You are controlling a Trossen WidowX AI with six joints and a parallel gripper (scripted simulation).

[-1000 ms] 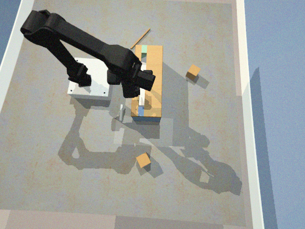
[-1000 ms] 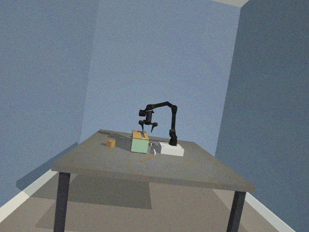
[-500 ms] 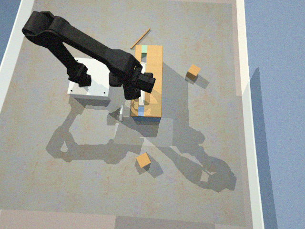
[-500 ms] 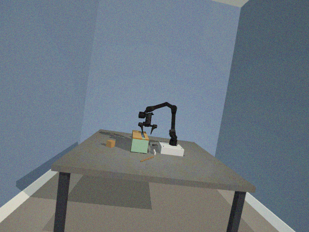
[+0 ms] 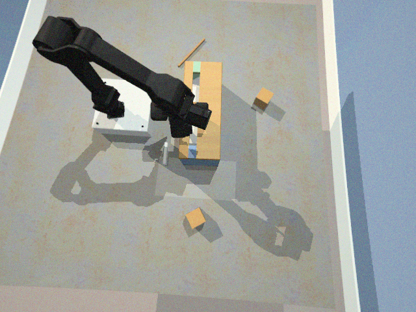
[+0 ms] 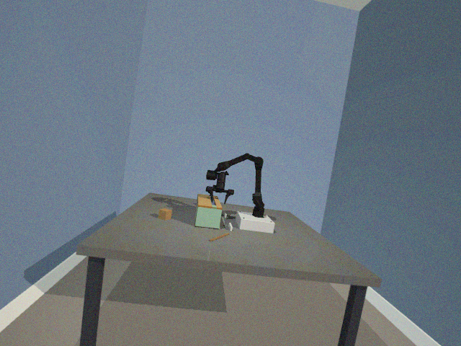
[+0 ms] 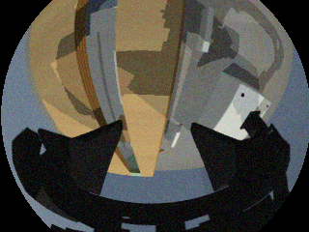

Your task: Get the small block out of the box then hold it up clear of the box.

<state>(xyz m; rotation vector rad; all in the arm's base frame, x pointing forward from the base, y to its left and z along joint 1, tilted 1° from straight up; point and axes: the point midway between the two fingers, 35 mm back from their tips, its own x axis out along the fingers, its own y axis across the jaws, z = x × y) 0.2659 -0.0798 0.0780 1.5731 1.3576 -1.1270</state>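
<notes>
My gripper tip is now 5 cm above the box, 3 cm short of it and 2 cm to the right of it. Also, from my gripper tip: thin stick: 35 cm to the left, 11 cm below, 6 cm ahead; block: 5 cm ahead, 3 cm to the left, 3 cm below.
</notes>
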